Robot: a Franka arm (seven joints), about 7 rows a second.
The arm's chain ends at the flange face. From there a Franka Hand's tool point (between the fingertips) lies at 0.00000 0.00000 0.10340 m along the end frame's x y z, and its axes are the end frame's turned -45 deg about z.
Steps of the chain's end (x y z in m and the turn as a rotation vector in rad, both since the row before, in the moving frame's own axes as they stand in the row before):
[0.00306 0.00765 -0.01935 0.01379 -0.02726 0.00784]
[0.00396 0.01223 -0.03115 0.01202 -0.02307 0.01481]
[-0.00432 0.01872 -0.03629 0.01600 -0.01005 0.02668]
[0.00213 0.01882 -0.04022 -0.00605 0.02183 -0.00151]
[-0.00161 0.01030 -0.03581 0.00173 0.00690 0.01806]
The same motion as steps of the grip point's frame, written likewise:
[-0.00422 0.00457 -0.01940 0.02903 -0.00952 0.00784]
[-0.00664 0.00888 -0.03118 0.02481 -0.00781 0.01481]
[-0.01583 0.00828 -0.03631 0.01842 0.00421 0.02668]
[-0.01065 0.01685 -0.04025 -0.01971 0.01116 -0.00151]
[-0.00779 0.00653 -0.03581 -0.00366 0.00610 0.01806]

